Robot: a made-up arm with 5 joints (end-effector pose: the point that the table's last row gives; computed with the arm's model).
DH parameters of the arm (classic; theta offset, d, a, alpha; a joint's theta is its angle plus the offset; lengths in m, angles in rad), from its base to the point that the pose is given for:
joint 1: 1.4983 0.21 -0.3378 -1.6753
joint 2: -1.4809 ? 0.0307 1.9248
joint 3: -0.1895 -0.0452 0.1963 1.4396
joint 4: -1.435 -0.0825 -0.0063 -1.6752
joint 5: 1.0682 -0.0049 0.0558 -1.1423
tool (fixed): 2.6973 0.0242 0 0
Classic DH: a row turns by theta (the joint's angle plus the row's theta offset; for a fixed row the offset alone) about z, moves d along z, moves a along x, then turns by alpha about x.
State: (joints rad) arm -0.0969 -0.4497 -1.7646 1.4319 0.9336
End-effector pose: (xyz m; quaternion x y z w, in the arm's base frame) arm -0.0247 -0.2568 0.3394 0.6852 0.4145 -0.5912 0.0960
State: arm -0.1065 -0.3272 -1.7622 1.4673 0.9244
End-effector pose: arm -0.0236 -0.2405 0.3295 0.6803 0.3572 -0.6293 0.1165
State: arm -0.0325 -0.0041 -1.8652 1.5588 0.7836
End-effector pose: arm 0.0148 -0.2037 0.2756 0.5682 0.2147 -0.7749 0.1749
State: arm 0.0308 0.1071 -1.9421 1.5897 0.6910
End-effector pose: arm 0.0385 -0.1957 0.2453 0.4953 0.1561 -0.8325 0.1931
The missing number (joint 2, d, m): 0.1176
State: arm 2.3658 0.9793 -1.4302 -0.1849 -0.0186
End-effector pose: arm 0.0649 0.1271 0.1773 -0.2084 -0.2573 0.2387 0.9129
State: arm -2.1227 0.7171 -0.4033 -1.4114 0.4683
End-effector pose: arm 0.0125 0.1700 0.3583 -0.1179 0.5288 -0.8055 0.2402
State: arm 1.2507 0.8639 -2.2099 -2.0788 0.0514
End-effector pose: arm 0.2882 -0.0146 0.0920 -0.9203 0.2407 0.1371 0.2764
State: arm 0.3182 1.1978 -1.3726 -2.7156 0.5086
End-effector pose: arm 0.0914 -0.1158 0.1138 -0.8948 0.4330 0.1035 0.0343
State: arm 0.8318 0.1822 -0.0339 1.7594 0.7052
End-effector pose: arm -0.0133 -0.3475 0.3816 0.7935 0.5672 0.0560 0.2132
